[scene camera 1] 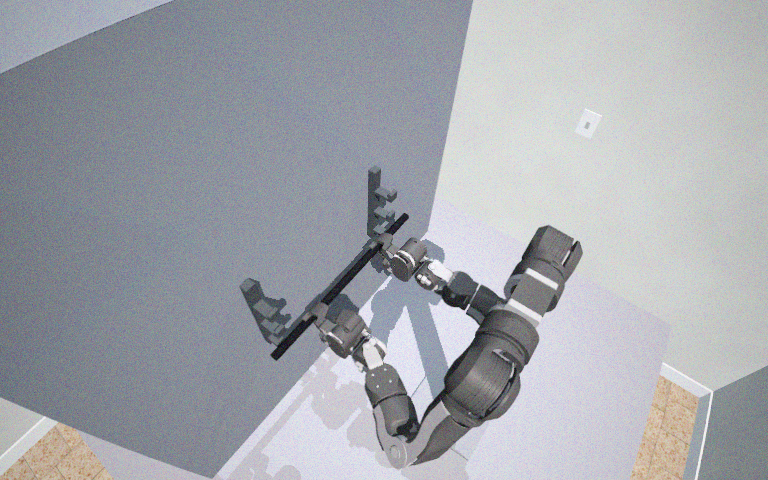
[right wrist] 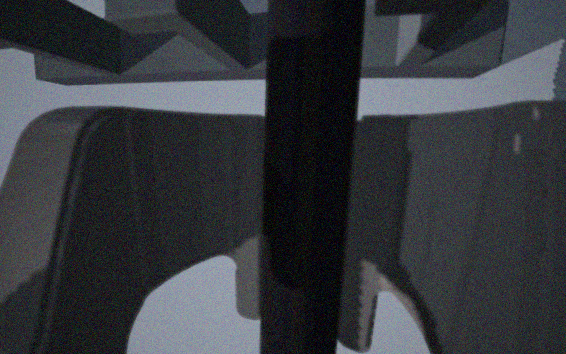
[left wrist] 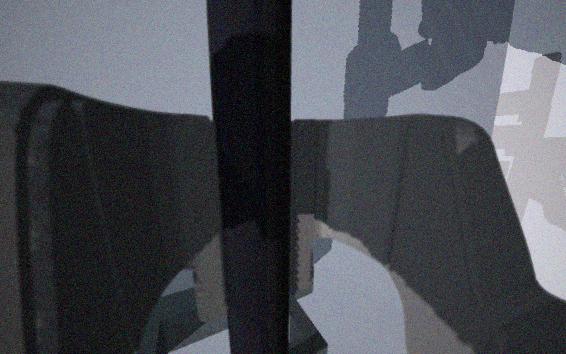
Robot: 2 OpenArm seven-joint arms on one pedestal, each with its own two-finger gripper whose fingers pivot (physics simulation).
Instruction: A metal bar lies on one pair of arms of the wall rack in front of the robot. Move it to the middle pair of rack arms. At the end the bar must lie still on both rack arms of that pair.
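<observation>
A long black bar point(scene camera 1: 348, 277) point(left wrist: 250, 75) point(right wrist: 315, 65) is held in both grippers, a little out from the wall. My left gripper point(scene camera 1: 317, 313) point(left wrist: 255, 170) is shut on the bar toward its lower end. My right gripper point(scene camera 1: 381, 243) point(right wrist: 309, 200) is shut on it toward its upper end. The grey wall rack has an upper-right upright point(scene camera 1: 373, 183) and a lower-left upright point(scene camera 1: 249, 291), each with several short arms. The bar's ends pass close to the lower arms in scene camera 1. Contact with any arm cannot be told.
Behind the rack is a large grey wall panel point(scene camera 1: 198, 169). Rack parts show at the top of the right wrist view and at the bottom of the left wrist view. The pedestal and arm links stand at the lower right. A white switch plate point(scene camera 1: 589, 123) is on the pale wall.
</observation>
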